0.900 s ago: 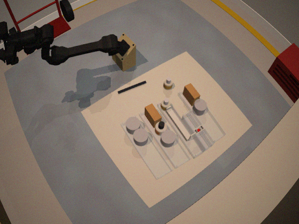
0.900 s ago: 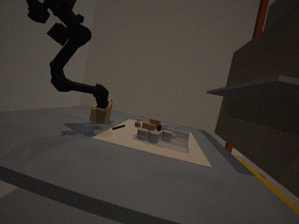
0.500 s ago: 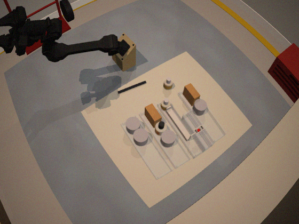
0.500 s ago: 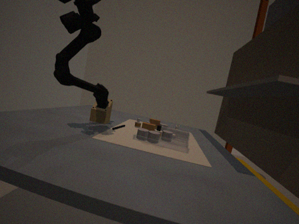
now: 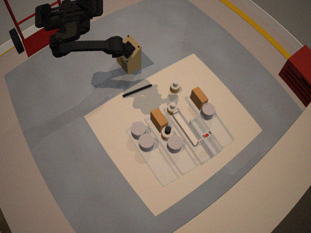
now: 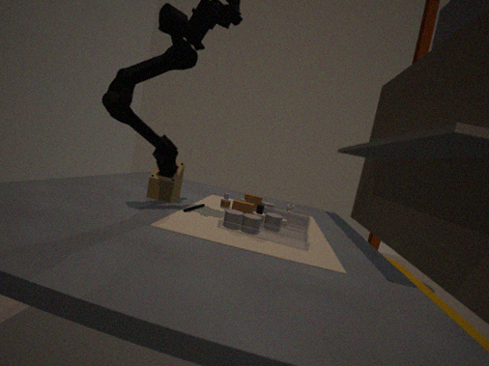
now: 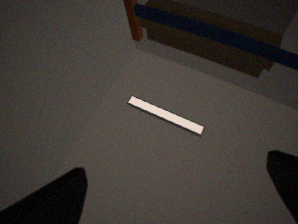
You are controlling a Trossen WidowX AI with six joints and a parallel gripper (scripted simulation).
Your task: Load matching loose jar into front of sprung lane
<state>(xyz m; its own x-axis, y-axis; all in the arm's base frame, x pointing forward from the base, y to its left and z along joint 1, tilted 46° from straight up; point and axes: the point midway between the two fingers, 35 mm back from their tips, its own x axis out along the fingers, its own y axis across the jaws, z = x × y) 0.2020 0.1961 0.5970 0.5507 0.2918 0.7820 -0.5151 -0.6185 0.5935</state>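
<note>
The cream mat lies 170 mm ahead of my gripper tip, 300 mm to the left of it and 700 mm below it. Round my gripper tip: black bar 70 mm behind, 250 mm to the left, 700 mm below; white pusher 220 mm ahead, 330 mm to the left, 650 mm below; red marker 290 mm ahead, 340 mm to the left, 630 mm below.
</note>
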